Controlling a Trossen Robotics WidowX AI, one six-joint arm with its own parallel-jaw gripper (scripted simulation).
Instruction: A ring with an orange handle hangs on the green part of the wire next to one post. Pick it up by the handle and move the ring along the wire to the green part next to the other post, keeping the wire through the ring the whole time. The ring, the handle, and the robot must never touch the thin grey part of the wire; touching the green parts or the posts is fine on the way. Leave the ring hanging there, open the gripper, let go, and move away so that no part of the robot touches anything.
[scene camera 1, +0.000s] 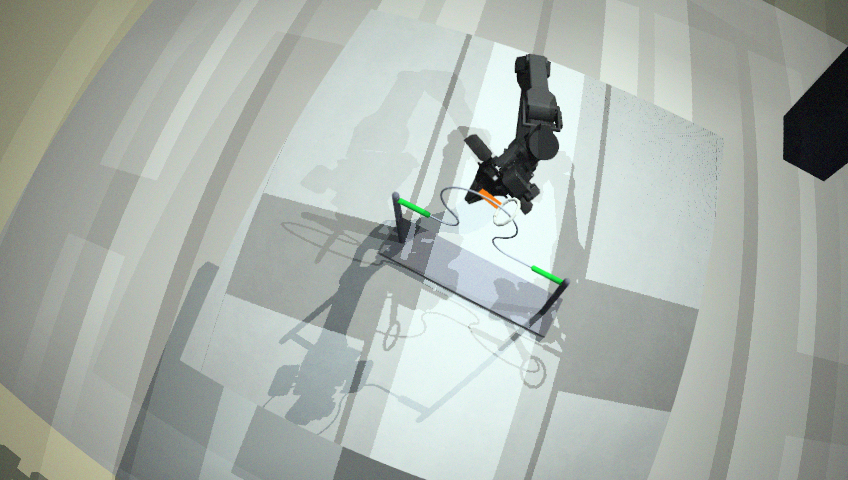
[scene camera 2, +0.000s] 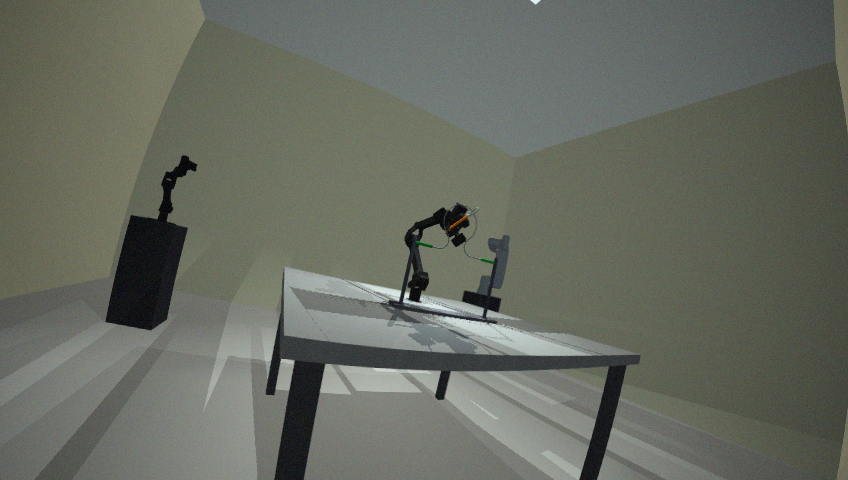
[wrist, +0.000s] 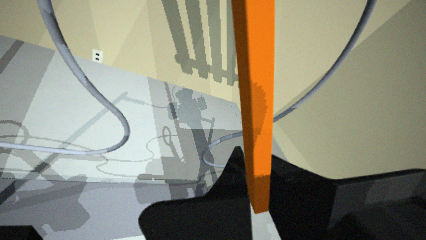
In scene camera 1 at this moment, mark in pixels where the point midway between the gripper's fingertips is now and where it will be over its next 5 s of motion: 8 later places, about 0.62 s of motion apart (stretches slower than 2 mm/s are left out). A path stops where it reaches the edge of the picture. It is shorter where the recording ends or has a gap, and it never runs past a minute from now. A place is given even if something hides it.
The gripper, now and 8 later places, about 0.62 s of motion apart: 466, 201; 462, 197; 459, 193; 458, 189; 457, 185; 459, 183; 461, 182; 463, 181; 456, 181
